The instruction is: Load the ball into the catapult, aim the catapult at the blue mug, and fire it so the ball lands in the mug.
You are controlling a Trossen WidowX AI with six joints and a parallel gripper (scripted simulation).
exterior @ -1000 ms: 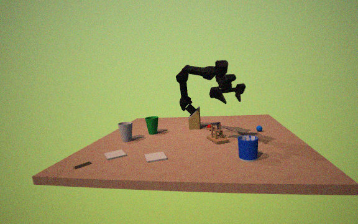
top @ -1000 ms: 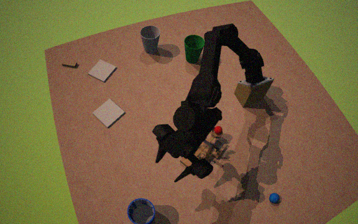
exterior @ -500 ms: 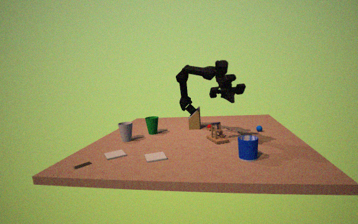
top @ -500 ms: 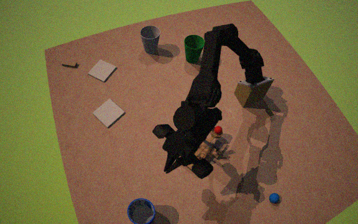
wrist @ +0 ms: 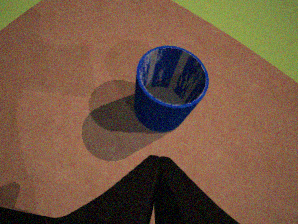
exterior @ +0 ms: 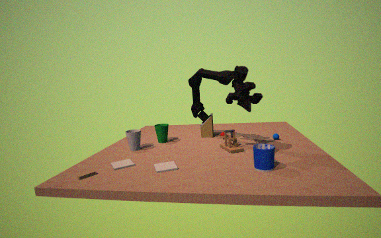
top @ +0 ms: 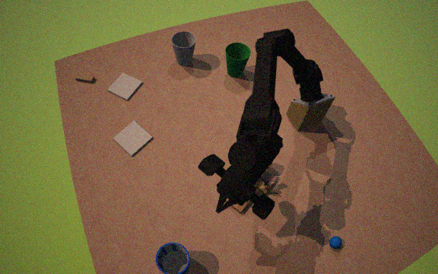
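The red ball lies 23 cm behind my gripper tip, 17 cm below it and 16 cm to the right of it. Also, from my gripper tip: blue mug (21 cm below, 14 cm ahead, 5 cm to the left); blue ball (35 cm behind, 22 cm below, 16 cm to the left); wooden catapult (18 cm below, 18 cm behind, 12 cm to the right).
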